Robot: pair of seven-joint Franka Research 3 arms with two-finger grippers.
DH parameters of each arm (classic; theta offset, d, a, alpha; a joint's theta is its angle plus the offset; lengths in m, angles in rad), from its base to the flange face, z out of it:
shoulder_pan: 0 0.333 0 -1.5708
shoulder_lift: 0 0 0 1.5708
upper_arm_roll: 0 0.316 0.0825 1.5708
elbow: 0 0 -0.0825 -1.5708
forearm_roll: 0 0.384 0 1.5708
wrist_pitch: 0 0 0.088 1.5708
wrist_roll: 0 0.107 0 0
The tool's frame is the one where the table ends.
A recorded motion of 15 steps. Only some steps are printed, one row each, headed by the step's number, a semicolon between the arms.
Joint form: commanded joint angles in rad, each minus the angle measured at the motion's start. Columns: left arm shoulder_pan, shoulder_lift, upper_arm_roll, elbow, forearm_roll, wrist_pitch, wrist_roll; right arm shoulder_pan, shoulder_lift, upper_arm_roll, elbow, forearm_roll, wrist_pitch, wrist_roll.
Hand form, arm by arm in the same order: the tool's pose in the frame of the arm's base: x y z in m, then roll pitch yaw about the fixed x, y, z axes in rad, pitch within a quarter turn. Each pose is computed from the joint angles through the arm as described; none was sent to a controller.
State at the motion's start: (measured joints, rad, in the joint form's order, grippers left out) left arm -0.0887 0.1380 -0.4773 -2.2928 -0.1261 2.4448 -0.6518; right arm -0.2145 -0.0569 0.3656 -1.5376 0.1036 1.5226 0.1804
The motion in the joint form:
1: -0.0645 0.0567 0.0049 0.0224 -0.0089 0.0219 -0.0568; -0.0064 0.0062 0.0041 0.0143 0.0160 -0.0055 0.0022
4: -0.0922 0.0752 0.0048 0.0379 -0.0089 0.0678 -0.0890; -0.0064 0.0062 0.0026 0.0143 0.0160 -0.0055 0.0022
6: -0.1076 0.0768 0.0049 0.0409 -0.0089 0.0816 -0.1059; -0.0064 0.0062 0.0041 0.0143 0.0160 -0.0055 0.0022
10: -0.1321 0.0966 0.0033 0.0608 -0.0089 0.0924 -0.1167; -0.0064 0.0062 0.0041 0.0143 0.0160 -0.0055 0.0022
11: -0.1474 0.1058 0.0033 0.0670 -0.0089 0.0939 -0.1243; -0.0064 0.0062 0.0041 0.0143 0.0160 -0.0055 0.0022
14: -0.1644 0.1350 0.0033 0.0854 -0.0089 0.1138 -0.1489; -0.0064 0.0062 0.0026 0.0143 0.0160 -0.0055 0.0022
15: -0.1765 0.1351 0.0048 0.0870 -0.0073 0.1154 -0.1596; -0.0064 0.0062 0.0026 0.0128 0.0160 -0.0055 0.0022
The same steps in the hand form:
1: 0.4346 -0.3139 0.2838 3.0032 0.1065 0.1890; 0.5254 0.0982 0.6682 -3.0349 -0.0224 -0.0262
4: 0.4339 -0.3303 0.2852 2.9715 0.0843 0.1994; 0.5256 0.0974 0.6682 -3.0349 -0.0224 -0.0277
6: 0.4310 -0.3380 0.2869 2.9619 0.0768 0.2028; 0.5254 0.0982 0.6682 -3.0349 -0.0224 -0.0262
10: 0.4279 -0.3530 0.2863 2.9477 0.0767 0.1902; 0.5254 0.0982 0.6682 -3.0349 -0.0224 -0.0262
11: 0.4239 -0.3606 0.2844 2.9462 0.0816 0.1832; 0.5254 0.0982 0.6682 -3.0349 -0.0224 -0.0262
14: 0.4234 -0.3716 0.2792 2.9324 0.0878 0.1952; 0.5256 0.0974 0.6682 -3.0349 -0.0224 -0.0277
15: 0.4200 -0.3764 0.2798 2.9319 0.0870 0.1942; 0.5256 0.0974 0.6675 -3.0351 -0.0209 -0.0277

